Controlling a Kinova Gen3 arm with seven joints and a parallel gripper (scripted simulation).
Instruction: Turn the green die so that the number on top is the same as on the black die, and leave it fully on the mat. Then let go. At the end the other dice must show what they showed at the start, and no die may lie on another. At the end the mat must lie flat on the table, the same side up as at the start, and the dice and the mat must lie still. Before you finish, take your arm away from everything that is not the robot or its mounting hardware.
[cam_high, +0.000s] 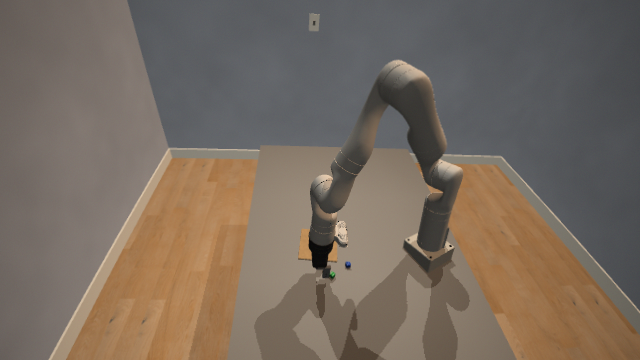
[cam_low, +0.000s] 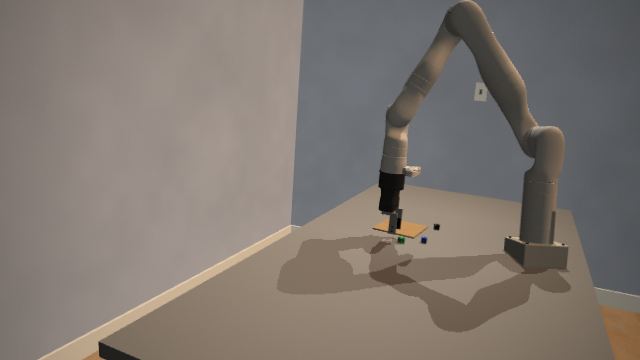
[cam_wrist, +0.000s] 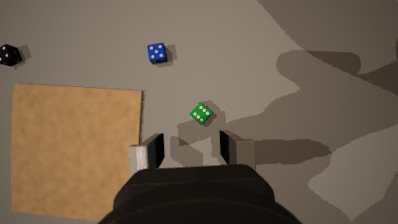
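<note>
The green die is 4 cm below my hand, 3 cm behind it and 1 cm to the left of it. The rest, counted from my hand: blue die: 9 cm behind, 4 cm below, 3 cm to the right; then black die: 19 cm to the right, 10 cm behind, 4 cm below; then tan mat: 13 cm to the right, 4 cm below, 1 cm ahead.
</note>
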